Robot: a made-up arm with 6 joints.
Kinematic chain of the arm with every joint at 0, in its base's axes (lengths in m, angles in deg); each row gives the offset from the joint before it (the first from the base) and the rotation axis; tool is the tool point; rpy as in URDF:
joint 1: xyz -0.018 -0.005 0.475 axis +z
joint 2: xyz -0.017 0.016 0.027 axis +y
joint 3: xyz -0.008 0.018 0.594 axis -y
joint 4: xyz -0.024 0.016 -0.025 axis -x
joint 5: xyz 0.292 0 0.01 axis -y
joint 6: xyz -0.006 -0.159 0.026 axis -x
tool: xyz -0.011 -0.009 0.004 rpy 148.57 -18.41 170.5
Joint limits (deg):
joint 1: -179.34..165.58
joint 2: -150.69..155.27
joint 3: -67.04..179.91
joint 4: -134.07..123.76
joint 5: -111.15..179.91
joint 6: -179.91..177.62
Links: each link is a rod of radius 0.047 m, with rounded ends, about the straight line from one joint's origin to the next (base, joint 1, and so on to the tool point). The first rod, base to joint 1, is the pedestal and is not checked.
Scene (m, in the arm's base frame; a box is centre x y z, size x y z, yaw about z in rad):
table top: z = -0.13
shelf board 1: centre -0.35 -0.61 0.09 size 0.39 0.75 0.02 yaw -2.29
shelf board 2: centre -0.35 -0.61 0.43 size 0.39 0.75 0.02 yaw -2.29
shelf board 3: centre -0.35 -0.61 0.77 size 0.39 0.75 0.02 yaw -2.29
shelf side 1: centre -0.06 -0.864 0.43 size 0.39 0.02 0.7 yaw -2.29
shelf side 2: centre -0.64 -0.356 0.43 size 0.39 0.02 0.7 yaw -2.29
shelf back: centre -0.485 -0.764 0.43 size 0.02 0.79 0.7 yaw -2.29
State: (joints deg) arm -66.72 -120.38 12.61 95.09 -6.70 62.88
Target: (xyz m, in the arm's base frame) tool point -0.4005 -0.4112 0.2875
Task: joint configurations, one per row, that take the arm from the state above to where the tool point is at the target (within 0.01 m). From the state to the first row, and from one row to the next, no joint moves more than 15 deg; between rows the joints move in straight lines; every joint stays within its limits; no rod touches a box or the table.
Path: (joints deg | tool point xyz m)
1: -58.45 -125.72 -0.63 83.46 -14.87 61.39 | -0.3463 0.6835 0.2820
2: -50.17 -131.05 -13.88 71.83 -23.03 59.90 | -0.4353 0.5691 0.2778
3: -41.90 -136.39 -27.12 60.21 -31.20 58.41 | -0.4867 0.4333 0.2774
4: -33.62 -141.73 -40.37 48.58 -39.37 56.92 | -0.4939 0.2875 0.2777
5: -21.20 -141.94 -45.70 39.77 -34.98 58.61 | -0.5191 0.1445 0.2898
6: -8.79 -142.16 -51.04 30.96 -30.60 60.29 | -0.5019 0.0073 0.2976
7: 3.63 -142.37 -56.37 22.15 -26.21 61.97 | -0.4477 -0.1116 0.3003
8: 16.05 -142.59 -61.71 13.35 -21.83 63.65 | -0.3657 -0.2025 0.2970
9: 28.47 -142.80 -67.04 4.54 -17.44 65.34 | -0.2677 -0.2595 0.2875
10: 32.74 -141.81 -60.95 16.40 -13.93 64.79 | -0.3086 -0.2976 0.2976
11: 37.01 -140.81 -54.87 28.26 -10.42 64.24 | -0.3453 -0.3361 0.3003
12: 41.28 -139.82 -48.78 40.13 -6.91 63.69 | -0.3763 -0.3743 0.2963
13: 45.56 -138.83 -42.69 51.99 -3.40 63.14 | -0.4005 -0.4112 0.2874

